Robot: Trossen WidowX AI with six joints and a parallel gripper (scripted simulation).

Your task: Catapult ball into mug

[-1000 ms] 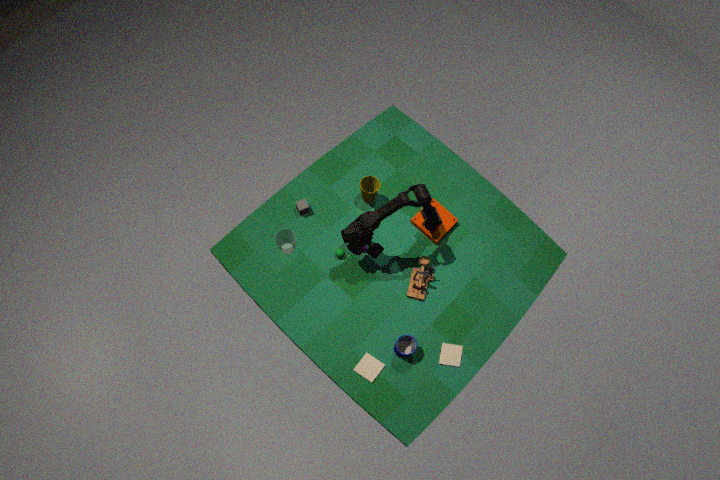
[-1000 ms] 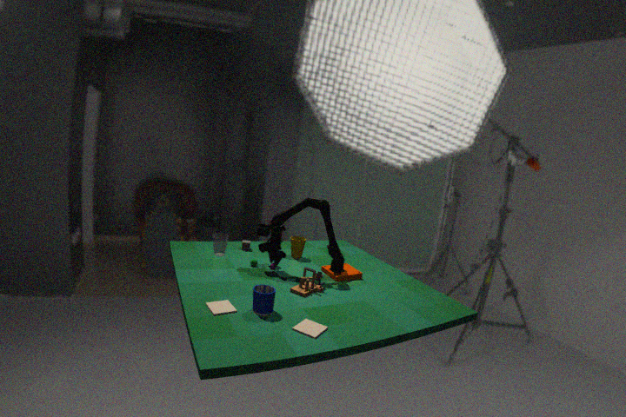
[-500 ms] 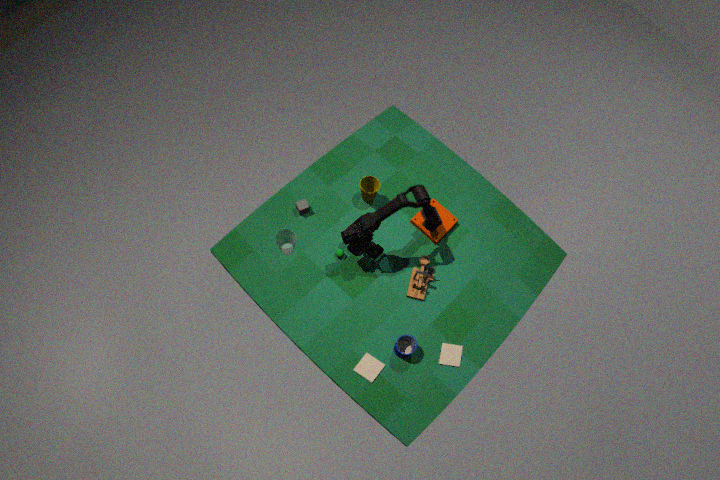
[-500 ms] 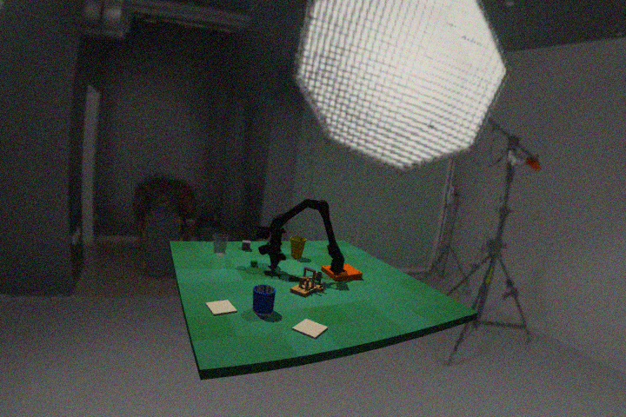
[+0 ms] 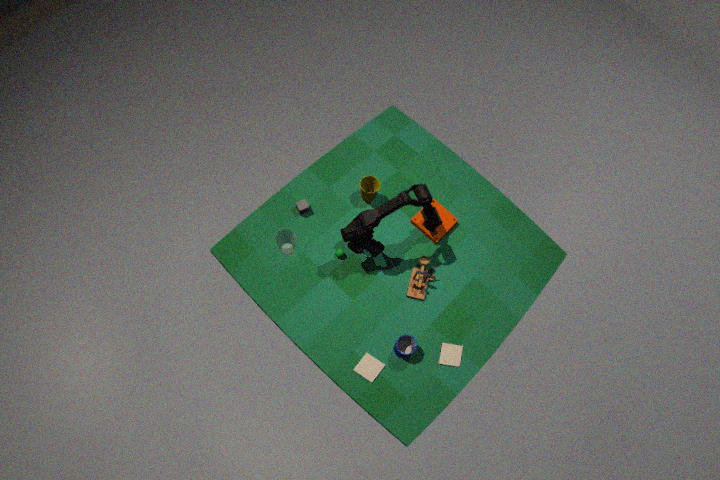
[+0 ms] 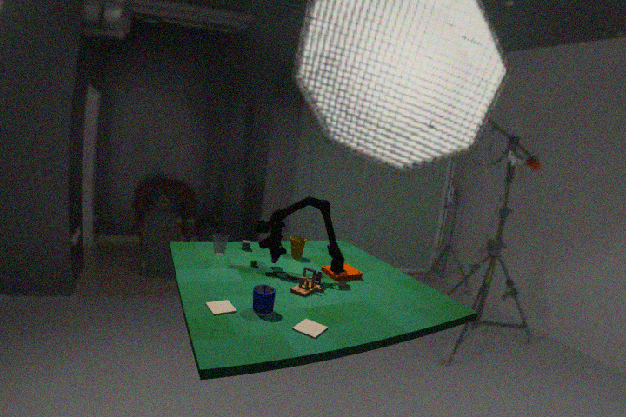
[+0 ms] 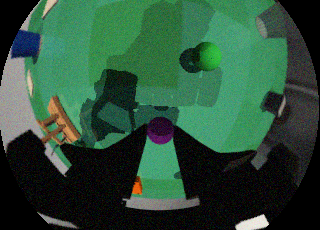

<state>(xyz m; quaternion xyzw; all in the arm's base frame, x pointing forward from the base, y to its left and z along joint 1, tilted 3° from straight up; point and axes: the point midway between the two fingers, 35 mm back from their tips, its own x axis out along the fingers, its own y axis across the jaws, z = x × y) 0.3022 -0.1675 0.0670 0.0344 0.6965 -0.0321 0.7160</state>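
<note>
My gripper tip is now 9 cm short of the green ball, 6 cm to the left of it and 2 cm above it. Also, from my gripper tip: yellow cup (23 cm behind, 16 cm to the right, 1 cm below); then purple ball (1 cm above); then clear glass (23 cm ahead, 27 cm to the right, 1 cm below).
</note>
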